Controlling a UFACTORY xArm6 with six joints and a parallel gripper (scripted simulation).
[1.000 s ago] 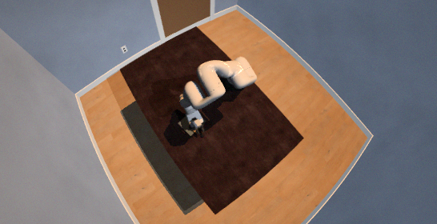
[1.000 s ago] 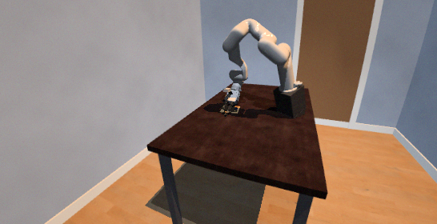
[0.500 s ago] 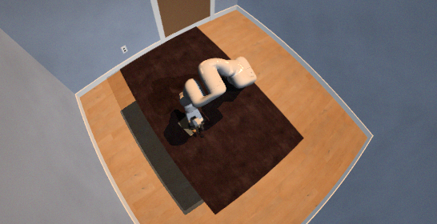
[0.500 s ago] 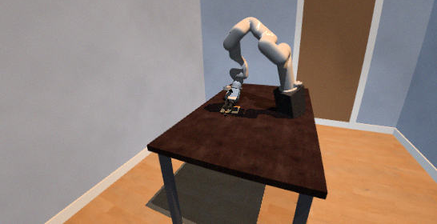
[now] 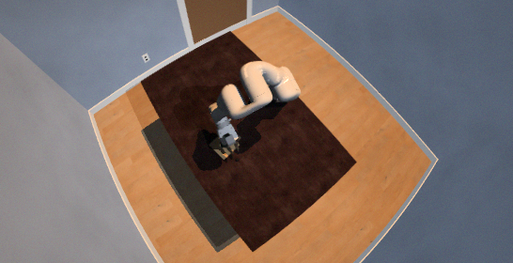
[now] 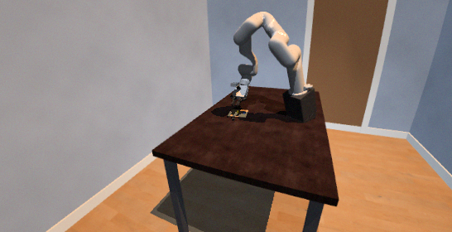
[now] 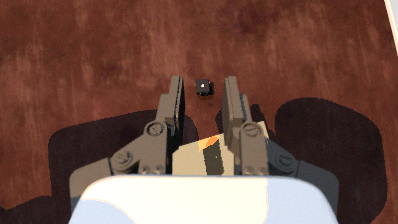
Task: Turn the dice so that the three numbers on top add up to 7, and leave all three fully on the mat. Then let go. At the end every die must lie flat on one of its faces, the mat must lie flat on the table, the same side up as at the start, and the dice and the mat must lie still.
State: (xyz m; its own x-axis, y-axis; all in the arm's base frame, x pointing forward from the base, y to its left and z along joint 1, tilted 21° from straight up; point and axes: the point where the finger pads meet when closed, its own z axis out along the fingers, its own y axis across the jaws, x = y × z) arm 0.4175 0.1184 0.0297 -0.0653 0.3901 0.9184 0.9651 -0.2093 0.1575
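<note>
Now: the black die 110 mm below my hand, 40 mm to the left of it and 10 mm ahead of it. The rest, counted from my hand: mat (110 mm below, 100 mm to the right, 10 mm ahead); then blue die (100 mm to the right, 100 mm below, 30 mm behind); then yellow die (100 mm to the right, 100 mm below, 10 mm ahead).
</note>
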